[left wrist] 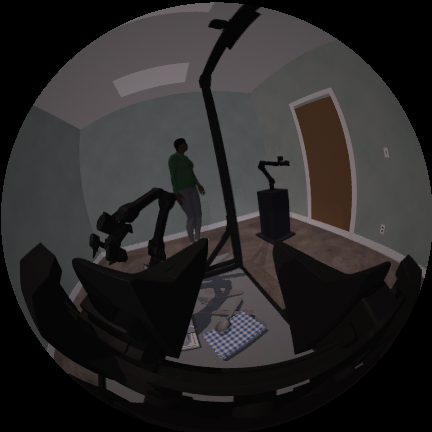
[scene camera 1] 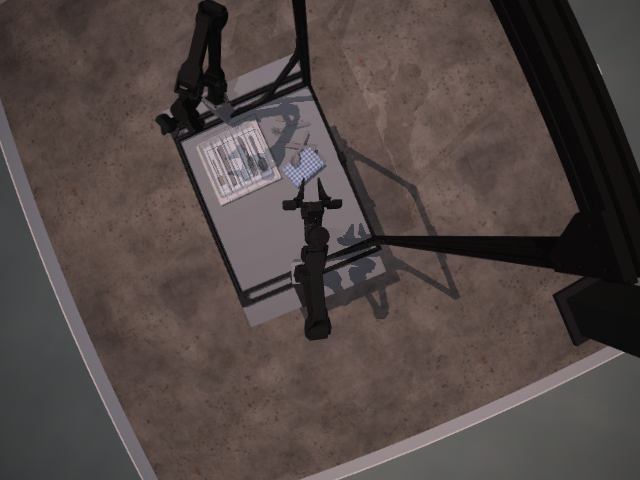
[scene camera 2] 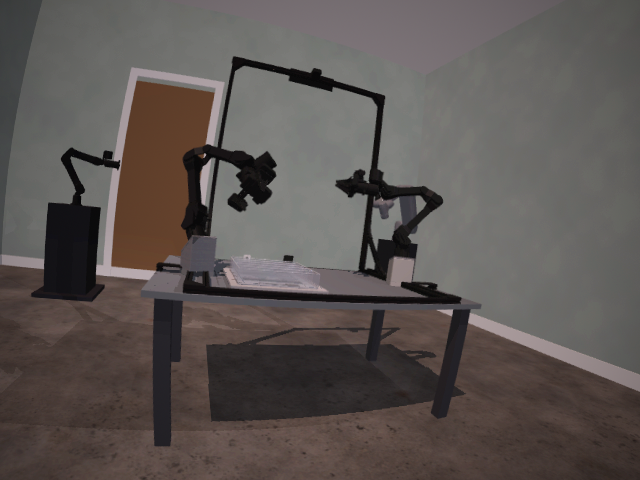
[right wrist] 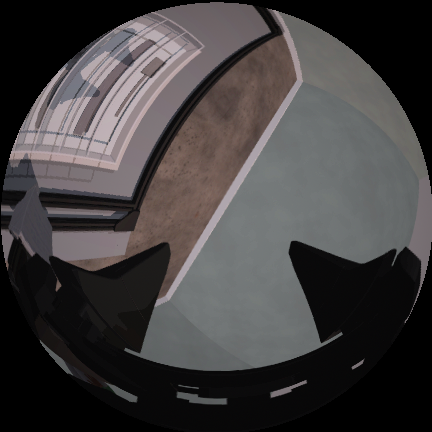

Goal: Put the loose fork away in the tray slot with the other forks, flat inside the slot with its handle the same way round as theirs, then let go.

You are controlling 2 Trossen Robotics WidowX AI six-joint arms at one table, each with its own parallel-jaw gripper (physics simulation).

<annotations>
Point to a white cutlery tray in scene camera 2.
246, 271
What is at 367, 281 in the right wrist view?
The right gripper.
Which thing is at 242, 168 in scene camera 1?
A white cutlery tray.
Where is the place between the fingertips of the left gripper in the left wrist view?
241, 245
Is the right gripper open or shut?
Open.
</annotations>
